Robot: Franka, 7 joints.
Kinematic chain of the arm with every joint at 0, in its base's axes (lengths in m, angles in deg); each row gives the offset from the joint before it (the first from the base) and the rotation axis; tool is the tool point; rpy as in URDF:
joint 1: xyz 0 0 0.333 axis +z
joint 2: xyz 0 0 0 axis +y
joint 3: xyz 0 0 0.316 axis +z
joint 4: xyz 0.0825 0 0 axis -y
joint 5: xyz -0.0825 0 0.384 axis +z
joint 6: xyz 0 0 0 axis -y
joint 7: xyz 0.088 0 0 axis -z
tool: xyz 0 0 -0.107 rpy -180 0 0
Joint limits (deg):
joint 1: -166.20..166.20
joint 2: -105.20..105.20
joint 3: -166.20..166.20
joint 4: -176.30..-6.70
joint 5: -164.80..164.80
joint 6: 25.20..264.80
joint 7: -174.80..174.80
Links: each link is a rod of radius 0.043 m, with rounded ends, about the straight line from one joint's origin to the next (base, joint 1, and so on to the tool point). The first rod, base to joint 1, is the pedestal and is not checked.
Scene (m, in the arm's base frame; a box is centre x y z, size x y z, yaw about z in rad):
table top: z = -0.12
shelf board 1: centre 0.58 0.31 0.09 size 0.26 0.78 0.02 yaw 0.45
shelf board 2: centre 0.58 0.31 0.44 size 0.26 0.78 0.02 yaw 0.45
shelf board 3: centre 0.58 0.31 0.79 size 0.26 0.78 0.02 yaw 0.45
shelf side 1: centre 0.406 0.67 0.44 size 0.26 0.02 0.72 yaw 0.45
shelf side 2: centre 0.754 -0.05 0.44 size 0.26 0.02 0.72 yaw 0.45
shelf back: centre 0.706 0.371 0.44 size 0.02 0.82 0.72 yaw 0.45
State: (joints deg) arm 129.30 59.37 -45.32 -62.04 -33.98 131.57 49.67
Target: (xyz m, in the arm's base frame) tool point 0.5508 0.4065 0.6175
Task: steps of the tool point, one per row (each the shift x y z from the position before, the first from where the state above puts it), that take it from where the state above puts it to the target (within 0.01 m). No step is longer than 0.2 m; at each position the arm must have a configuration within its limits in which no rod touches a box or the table.
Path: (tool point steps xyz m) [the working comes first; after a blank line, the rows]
Joints at the target: 92.54 38.91 -75.85 -79.05 -34.93 122.86 49.67
Straight joint move there: touches shelf side 1.

1: 0.1377 -0.0268 0.0971
2: 0.1209 -0.0651 0.0716
3: 0.0935 -0.0911 0.0494
4: 0.0620 -0.1055 0.0310
5: 0.0306 -0.1103 0.0174
6: 0.0026 -0.1084 0.0061
7: 0.0805 0.0332 -0.0239
8: 0.0736 0.0172 -0.0143
9: 0.0591 0.0122 0.0019
10: 0.0383 0.0217 0.0164
11: 0.0134 0.0437 0.0198

